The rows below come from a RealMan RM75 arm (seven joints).
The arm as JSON. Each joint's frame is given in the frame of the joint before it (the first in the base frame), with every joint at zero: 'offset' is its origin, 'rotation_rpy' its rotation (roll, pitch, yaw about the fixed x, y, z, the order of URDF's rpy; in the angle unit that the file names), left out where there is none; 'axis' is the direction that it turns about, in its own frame. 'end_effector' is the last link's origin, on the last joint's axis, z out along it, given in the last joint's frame.
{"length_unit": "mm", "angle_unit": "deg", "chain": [
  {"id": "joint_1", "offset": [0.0, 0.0, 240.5], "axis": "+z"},
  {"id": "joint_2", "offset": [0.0, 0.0, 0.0], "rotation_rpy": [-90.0, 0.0, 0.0], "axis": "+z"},
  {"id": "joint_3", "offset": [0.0, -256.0, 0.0], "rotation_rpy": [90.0, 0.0, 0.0], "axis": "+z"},
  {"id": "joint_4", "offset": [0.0, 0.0, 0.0], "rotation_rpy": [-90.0, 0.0, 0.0], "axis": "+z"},
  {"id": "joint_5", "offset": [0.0, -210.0, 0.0], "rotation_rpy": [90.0, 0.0, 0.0], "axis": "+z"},
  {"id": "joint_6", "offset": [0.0, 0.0, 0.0], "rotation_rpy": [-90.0, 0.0, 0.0], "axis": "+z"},
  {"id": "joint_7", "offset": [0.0, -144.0, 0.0], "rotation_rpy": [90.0, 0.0, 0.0], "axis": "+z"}
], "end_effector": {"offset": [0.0, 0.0, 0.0]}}
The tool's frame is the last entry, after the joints.
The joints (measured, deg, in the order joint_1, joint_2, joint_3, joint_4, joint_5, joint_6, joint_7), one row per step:
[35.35, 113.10, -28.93, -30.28, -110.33, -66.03, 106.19]
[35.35, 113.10, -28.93, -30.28, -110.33, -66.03, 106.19]
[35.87, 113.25, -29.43, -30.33, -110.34, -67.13, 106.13]
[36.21, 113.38, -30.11, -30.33, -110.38, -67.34, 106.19]
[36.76, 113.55, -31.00, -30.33, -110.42, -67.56, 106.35]
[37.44, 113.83, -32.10, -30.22, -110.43, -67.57, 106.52]
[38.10, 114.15, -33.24, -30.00, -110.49, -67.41, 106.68]
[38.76, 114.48, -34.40, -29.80, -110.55, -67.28, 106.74]
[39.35, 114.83, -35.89, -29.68, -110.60, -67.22, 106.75]
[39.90, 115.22, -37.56, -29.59, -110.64, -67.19, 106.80]
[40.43, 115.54, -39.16, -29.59, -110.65, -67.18, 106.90]
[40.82, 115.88, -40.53, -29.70, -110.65, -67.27, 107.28]
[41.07, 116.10, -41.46, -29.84, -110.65, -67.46, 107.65]
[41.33, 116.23, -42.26, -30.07, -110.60, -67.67, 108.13]
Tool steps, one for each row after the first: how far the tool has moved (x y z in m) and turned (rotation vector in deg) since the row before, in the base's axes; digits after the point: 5 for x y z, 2 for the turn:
[0.00000, 0.00000, 0.00000, 0.00, 0.00, 0.00]
[-0.00681, 0.00095, -0.00326, -1.07, 0.25, 1.53]
[-0.00382, 0.00094, -0.00301, -0.74, -0.16, 0.71]
[-0.00564, 0.00174, -0.00386, -0.95, -0.17, 0.94]
[-0.00656, 0.00206, -0.00550, -1.10, -0.21, 0.96]
[-0.00601, 0.00166, -0.00629, -1.14, -0.28, 0.80]
[-0.00613, 0.00144, -0.00633, -1.14, -0.36, 0.91]
[-0.00622, 0.00072, -0.00698, -1.35, -0.58, 1.10]
[-0.00627, 0.00010, -0.00759, -1.49, -0.64, 1.15]
[-0.00604, 0.00021, -0.00644, -1.34, -0.64, 1.13]
[-0.00525, -0.00035, -0.00566, -1.24, -0.33, 0.80]
[-0.00374, -0.00044, -0.00360, -0.91, -0.15, 0.55]
[-0.00372, 0.00013, -0.00219, -0.72, -0.06, 0.48]

